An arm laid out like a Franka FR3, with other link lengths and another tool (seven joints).
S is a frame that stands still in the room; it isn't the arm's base.
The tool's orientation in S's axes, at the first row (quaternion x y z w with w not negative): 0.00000, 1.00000, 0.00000, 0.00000
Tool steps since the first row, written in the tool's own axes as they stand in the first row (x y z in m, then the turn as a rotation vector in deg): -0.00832, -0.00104, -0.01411, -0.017, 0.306, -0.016; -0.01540, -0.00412, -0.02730, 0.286, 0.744, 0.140; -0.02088, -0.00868, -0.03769, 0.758, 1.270, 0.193; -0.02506, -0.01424, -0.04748, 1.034, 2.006, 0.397; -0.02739, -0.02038, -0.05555, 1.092, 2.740, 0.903; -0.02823, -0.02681, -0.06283, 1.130, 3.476, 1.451
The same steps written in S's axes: 0.00832, -0.00104, 0.01411, 0.017, 0.306, 0.016; 0.01540, -0.00412, 0.02730, -0.286, 0.744, -0.140; 0.02088, -0.00868, 0.03769, -0.758, 1.270, -0.193; 0.02506, -0.01424, 0.04748, -1.034, 2.006, -0.397; 0.02739, -0.02038, 0.05555, -1.092, 2.740, -0.903; 0.02823, -0.02681, 0.06283, -1.130, 3.476, -1.451
